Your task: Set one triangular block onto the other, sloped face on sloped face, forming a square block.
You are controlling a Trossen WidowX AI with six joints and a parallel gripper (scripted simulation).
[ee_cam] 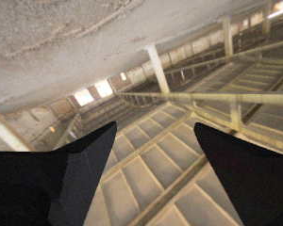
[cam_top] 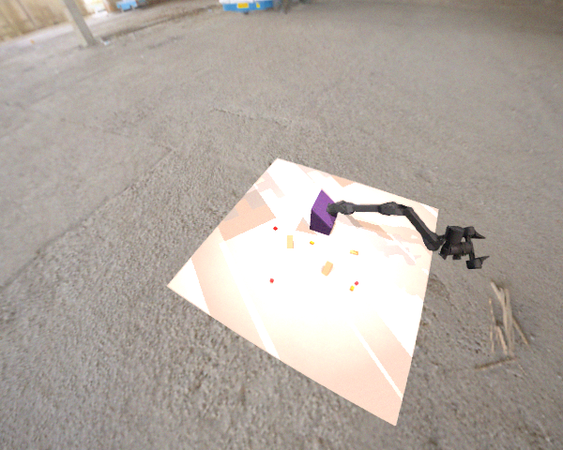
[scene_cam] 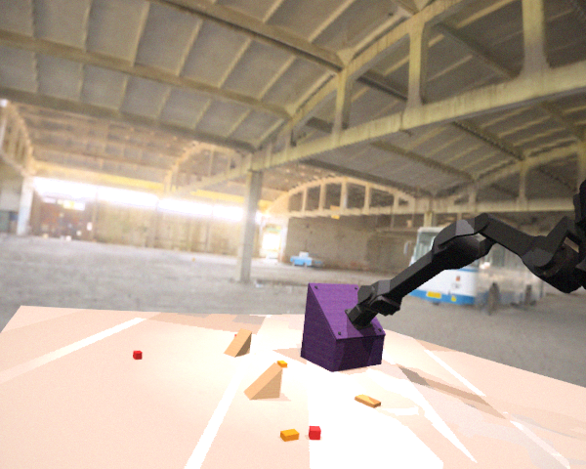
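Right now my gripper tip is 180 mm short of the tan triangular block, 670 mm to the left of it and 300 mm above it.
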